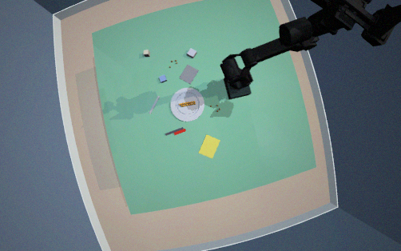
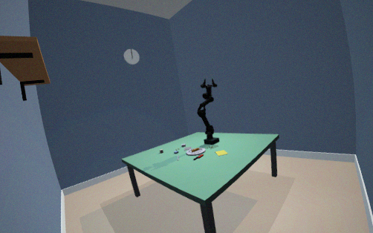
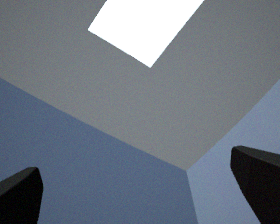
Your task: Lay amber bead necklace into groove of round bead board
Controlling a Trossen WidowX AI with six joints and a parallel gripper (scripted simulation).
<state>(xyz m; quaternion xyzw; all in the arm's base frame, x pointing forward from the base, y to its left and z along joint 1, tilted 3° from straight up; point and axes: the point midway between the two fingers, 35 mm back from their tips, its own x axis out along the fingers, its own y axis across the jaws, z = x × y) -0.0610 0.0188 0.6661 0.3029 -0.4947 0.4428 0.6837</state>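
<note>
Right now the round grey bead board is 370 mm ahead of my gripper tip, 60 mm to the left of it and 740 mm below it. From my gripper tip the other things lie so: yellow pad: 250 mm ahead, 310 mm to the left, 740 mm below; red-handled tool: 440 mm ahead, 220 mm to the left, 740 mm below; grey plate: 350 mm ahead, 130 mm to the right, 740 mm below.
</note>
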